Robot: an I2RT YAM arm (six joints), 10 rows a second.
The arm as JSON. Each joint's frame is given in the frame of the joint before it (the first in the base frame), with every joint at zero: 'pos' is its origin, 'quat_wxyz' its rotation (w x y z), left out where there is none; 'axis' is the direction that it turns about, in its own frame. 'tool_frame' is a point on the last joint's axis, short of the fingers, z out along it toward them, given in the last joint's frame.
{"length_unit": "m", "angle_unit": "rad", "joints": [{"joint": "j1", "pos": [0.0, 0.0, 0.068], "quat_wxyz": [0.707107, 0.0, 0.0, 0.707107], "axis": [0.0, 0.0, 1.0]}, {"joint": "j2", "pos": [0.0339, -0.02, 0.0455], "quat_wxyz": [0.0, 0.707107, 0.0, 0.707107], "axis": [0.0, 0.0, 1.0]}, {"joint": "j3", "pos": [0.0, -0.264, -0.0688], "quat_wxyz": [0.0, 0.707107, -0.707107, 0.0], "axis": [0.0, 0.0, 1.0]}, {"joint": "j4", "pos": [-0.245, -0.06, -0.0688], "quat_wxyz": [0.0, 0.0, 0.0, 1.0], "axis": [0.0, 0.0, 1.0]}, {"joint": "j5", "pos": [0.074, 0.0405, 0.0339], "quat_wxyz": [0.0, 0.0, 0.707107, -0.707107], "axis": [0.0, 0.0, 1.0]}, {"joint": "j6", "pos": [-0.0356, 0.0, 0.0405], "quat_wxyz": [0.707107, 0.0, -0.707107, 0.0], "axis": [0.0, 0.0, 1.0]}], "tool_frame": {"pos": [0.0, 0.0, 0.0]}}
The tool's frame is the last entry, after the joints.
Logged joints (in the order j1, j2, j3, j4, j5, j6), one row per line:
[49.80 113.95 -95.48 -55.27 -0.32 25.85]
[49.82 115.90 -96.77 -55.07 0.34 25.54]
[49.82 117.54 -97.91 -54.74 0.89 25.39]
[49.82 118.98 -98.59 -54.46 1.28 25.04]
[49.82 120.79 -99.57 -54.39 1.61 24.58]
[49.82 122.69 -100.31 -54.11 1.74 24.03]
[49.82 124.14 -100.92 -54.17 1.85 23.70]
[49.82 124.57 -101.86 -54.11 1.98 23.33]
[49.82 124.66 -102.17 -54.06 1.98 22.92]
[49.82 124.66 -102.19 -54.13 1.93 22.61]
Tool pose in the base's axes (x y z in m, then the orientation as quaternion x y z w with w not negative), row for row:
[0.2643 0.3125 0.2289 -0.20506 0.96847 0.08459 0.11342]
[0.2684 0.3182 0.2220 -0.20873 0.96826 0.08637 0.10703]
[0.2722 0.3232 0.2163 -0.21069 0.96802 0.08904 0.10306]
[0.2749 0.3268 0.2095 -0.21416 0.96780 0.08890 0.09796]
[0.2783 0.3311 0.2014 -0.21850 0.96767 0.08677 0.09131]
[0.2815 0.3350 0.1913 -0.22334 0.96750 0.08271 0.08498]
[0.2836 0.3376 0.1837 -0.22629 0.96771 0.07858 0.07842]
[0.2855 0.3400 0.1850 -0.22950 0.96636 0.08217 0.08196]
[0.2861 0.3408 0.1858 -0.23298 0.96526 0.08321 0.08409]
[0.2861 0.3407 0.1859 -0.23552 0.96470 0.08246 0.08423]
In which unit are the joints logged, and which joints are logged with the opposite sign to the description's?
The joints are logged in degrees. Opposite sign: j3, j5.
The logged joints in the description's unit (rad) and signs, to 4 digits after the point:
[0.8692 1.9888 1.6664 -0.9646 0.0056 0.4512]
[0.8695 2.0228 1.6890 -0.9612 -0.0059 0.4458]
[0.8695 2.0515 1.7089 -0.9554 -0.0155 0.4431]
[0.8695 2.0766 1.7207 -0.9505 -0.0223 0.4370]
[0.8695 2.1082 1.7378 -0.9493 -0.0281 0.4290]
[0.8695 2.1413 1.7507 -0.9444 -0.0304 0.4194]
[0.8695 2.1667 1.7614 -0.9454 -0.0323 0.4136]
[0.8695 2.1742 1.7778 -0.9444 -0.0346 0.4072]
[0.8695 2.1757 1.7832 -0.9435 -0.0346 0.4000]
[0.8695 2.1757 1.7836 -0.9447 -0.0337 0.3946]

